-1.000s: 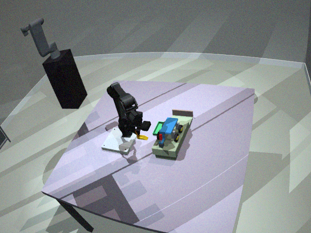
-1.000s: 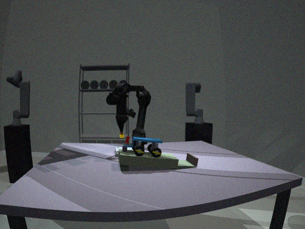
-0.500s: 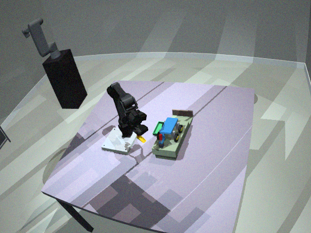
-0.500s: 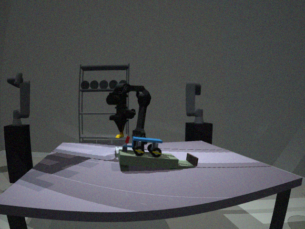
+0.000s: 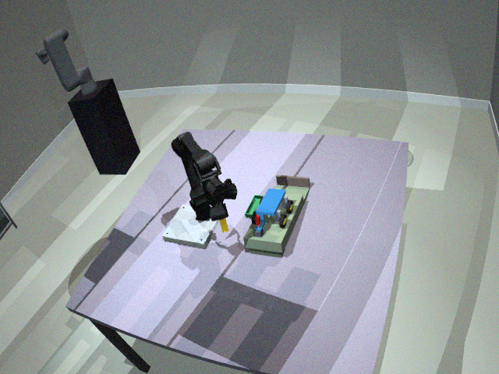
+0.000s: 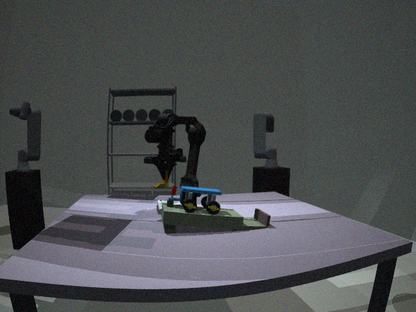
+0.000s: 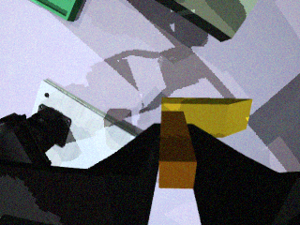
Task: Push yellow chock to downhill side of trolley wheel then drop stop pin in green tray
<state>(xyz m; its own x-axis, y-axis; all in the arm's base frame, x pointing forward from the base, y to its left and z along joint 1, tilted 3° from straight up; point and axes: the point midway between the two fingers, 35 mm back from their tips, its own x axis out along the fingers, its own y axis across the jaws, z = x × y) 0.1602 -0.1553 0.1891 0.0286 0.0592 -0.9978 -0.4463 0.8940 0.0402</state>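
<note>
Now: the yellow chock 10 mm ahead of my gripper tip, 20 mm to the right of it and 10 mm below it. The rest, counted from my gripper tip: stop pin (130 mm ahead, 10 mm to the left, 40 mm below); then blue trolley (160 mm ahead, 100 mm to the left, 60 mm below); then ramp (160 mm ahead, 110 mm to the left, 130 mm below).
</note>
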